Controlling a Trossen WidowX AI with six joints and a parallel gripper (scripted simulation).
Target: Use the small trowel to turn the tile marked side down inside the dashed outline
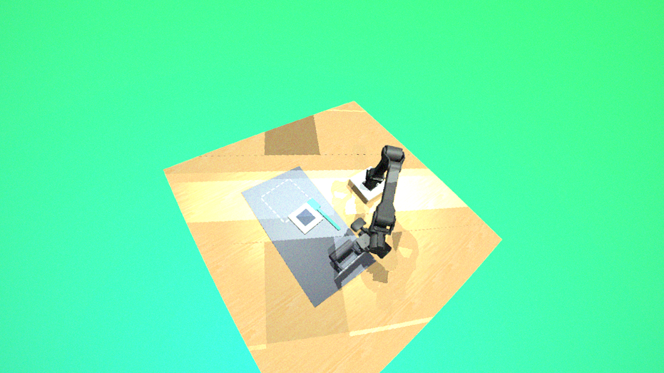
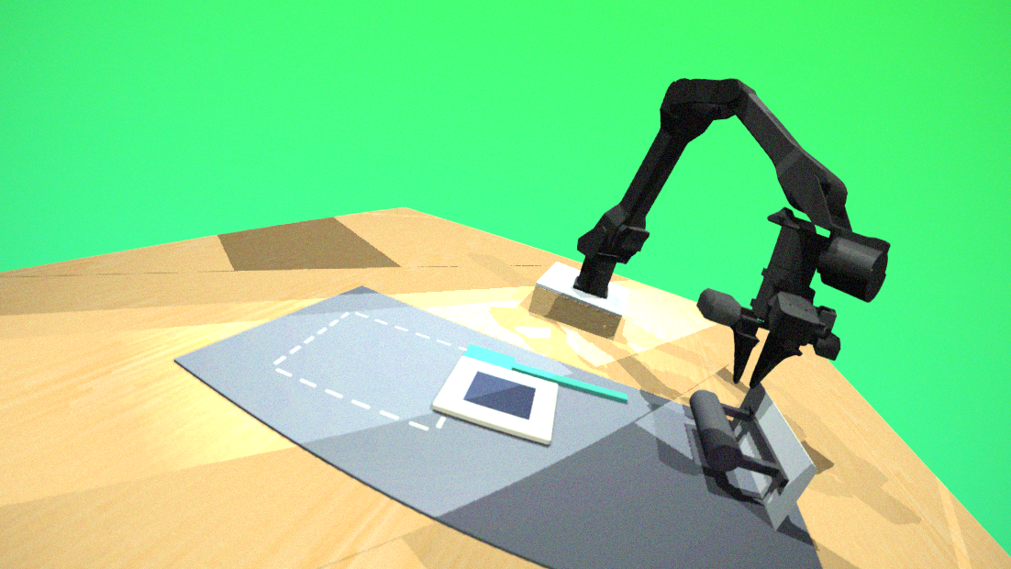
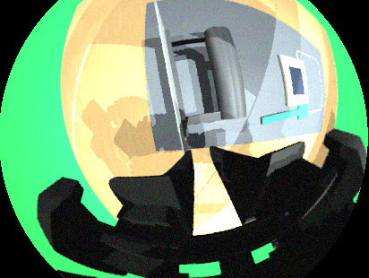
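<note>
My gripper tip is now 110 mm short of the small trowel, 20 mm to the left of it and 20 mm above it. Also, from my gripper tip: tile 100 mm ahead, 290 mm to the right, 60 mm below; thin teal strip 20 mm ahead, 270 mm to the right, 60 mm below; grey mat 130 mm ahead, 250 mm to the right, 80 mm below.
</note>
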